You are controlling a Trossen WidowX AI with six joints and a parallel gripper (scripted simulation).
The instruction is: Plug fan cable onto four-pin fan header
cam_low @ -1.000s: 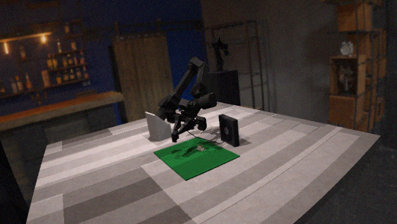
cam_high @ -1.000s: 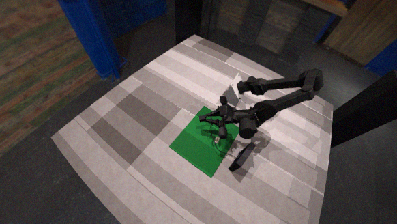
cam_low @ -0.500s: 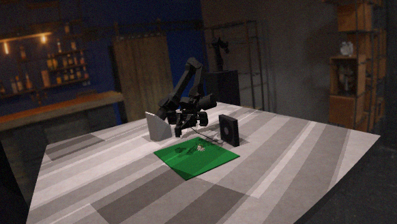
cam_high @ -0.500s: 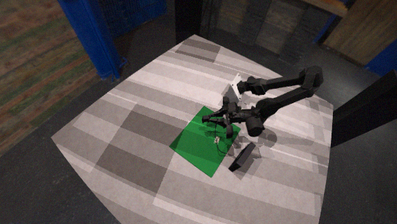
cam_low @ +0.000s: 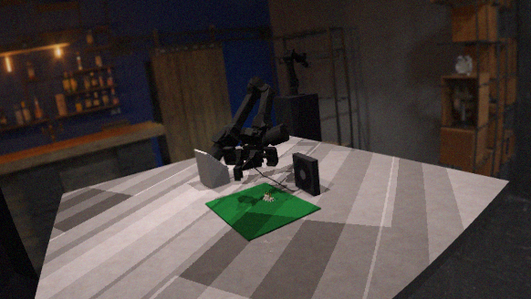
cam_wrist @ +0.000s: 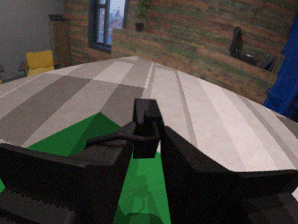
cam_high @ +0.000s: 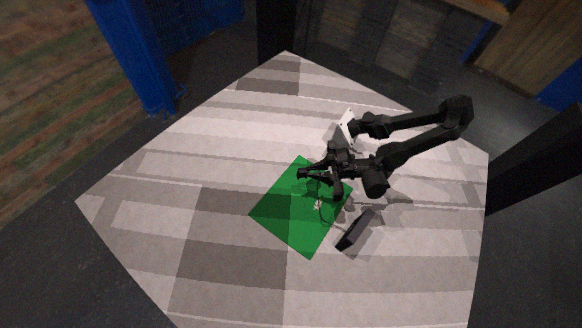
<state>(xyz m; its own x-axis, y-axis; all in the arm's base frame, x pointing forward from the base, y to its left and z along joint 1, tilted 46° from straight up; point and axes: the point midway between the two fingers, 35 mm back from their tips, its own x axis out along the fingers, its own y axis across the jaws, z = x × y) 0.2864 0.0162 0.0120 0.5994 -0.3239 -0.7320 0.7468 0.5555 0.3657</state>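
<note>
Right now the black plug is 1 cm ahead of my gripper tip, 1 cm to the right of it and 1 cm below it. From my gripper tip the other things lie so: white four-pin header 1 cm ahead, 8 cm to the left, 13 cm below; then black fan 3 cm ahead, 21 cm to the left, 7 cm below; then green board 3 cm ahead, 4 cm to the left, 14 cm below.
</note>
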